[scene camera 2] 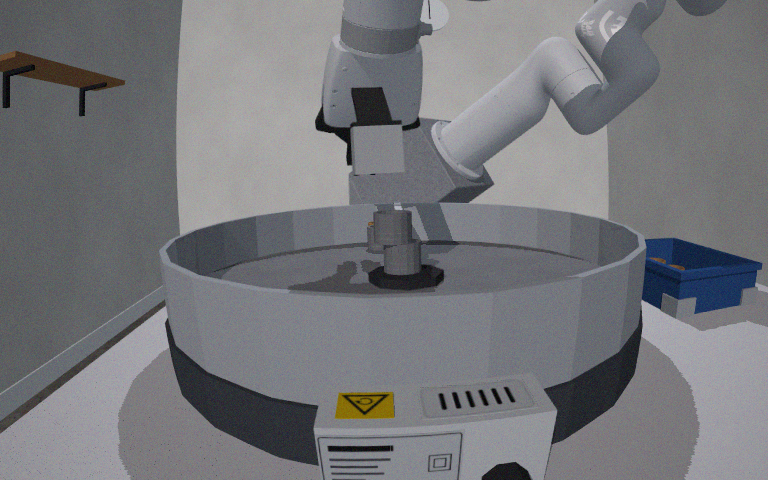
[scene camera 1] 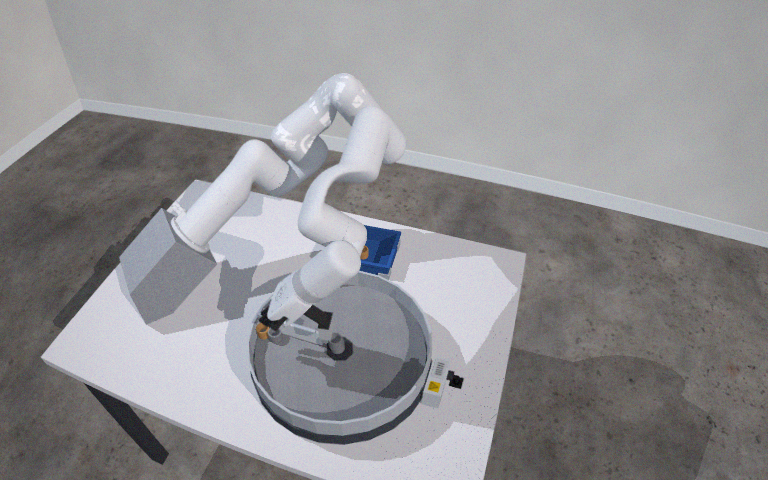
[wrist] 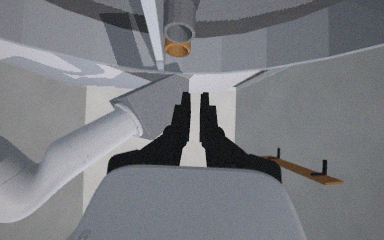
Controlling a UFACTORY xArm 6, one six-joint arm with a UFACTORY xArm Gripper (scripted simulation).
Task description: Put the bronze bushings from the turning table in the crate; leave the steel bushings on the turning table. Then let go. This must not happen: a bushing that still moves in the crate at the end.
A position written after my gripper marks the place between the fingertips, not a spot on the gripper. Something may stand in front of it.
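Note:
I can see my gripper [scene camera 2: 362, 167], and it appears in the wrist view too [wrist: 195, 103]. A steel bushing [scene camera 2: 390, 228] is in the scene, and so is another steel bushing [scene camera 2: 405, 259]. The crate is visible to me in scene camera 2 [scene camera 2: 706, 284] and also in scene camera 1 [scene camera 1: 383, 244], while the turning table is there in scene camera 1 [scene camera 1: 385, 353] and again in scene camera 2 [scene camera 2: 446, 266].

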